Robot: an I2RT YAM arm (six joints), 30 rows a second.
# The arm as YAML. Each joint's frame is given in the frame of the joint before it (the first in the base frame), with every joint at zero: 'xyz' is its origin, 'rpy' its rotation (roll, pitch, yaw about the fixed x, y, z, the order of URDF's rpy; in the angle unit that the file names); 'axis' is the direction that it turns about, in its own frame. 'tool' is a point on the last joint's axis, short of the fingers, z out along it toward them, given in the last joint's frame.
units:
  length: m
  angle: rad
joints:
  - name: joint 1
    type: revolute
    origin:
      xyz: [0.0, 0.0, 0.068]
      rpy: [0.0, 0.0, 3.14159]
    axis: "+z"
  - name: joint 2
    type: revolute
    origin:
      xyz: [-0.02, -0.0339, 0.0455]
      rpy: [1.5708, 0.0, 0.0]
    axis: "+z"
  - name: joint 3
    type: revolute
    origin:
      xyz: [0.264, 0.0, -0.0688]
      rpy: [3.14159, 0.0, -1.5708]
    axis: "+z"
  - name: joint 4
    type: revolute
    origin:
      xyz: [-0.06, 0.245, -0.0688]
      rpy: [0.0, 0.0, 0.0]
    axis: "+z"
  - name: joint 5
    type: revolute
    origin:
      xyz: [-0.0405, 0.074, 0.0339]
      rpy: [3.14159, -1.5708, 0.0]
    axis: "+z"
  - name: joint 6
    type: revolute
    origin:
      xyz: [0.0, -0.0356, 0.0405]
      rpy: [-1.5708, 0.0, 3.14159]
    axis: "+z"
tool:
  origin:
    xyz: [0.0, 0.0, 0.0]
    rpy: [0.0, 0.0, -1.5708]
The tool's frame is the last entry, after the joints.
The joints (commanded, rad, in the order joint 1, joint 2, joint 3, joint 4, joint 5, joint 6), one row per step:
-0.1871 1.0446 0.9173 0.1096 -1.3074 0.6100
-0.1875 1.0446 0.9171 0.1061 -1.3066 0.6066
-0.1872 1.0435 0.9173 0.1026 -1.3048 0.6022
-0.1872 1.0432 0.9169 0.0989 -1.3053 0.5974
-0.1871 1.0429 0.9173 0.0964 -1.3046 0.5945
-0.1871 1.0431 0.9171 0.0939 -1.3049 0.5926
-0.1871 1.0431 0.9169 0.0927 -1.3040 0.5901
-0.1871 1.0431 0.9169 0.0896 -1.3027 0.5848
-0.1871 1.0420 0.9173 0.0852 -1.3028 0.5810
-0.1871 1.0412 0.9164 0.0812 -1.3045 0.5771
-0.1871 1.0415 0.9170 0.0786 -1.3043 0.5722
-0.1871 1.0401 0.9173 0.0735 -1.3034 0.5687
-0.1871 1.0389 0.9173 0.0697 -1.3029 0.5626
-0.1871 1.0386 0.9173 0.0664 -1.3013 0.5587
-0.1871 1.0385 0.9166 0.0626 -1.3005 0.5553
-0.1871 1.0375 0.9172 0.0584 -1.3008 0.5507
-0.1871 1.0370 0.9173 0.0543 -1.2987 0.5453
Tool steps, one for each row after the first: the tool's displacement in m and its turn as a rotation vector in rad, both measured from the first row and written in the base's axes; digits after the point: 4 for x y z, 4 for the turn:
0.0000 -0.0001 -0.0004 -0.0008 0.0006 -0.0012
-0.0002 0.0000 -0.0004 -0.0024 -0.0012 -0.0027
-0.0003 0.0000 -0.0007 -0.0037 -0.0018 -0.0021
-0.0004 0.0000 -0.0008 -0.0047 -0.0026 -0.0027
-0.0003 0.0000 -0.0011 -0.0050 -0.0015 -0.0024
-0.0003 0.0000 -0.0012 -0.0058 -0.0024 -0.0033
-0.0003 0.0000 -0.0015 -0.0076 -0.0041 -0.0045
-0.0006 0.0001 -0.0015 -0.0088 -0.0046 -0.0044
-0.0008 0.0001 -0.0020 -0.0096 -0.0041 -0.0026
-0.0007 0.0001 -0.0021 -0.0114 -0.0063 -0.0028
-0.0011 0.0002 -0.0021 -0.0123 -0.0061 -0.0036
-0.0014 0.0002 -0.0022 -0.0145 -0.0090 -0.0041
-0.0014 0.0002 -0.0024 -0.0158 -0.0095 -0.0056
-0.0014 0.0002 -0.0029 -0.0165 -0.0082 -0.0063
-0.0017 0.0003 -0.0029 -0.0180 -0.0098 -0.0060
-0.0018 0.0003 -0.0031 -0.0199 -0.0112 -0.0080

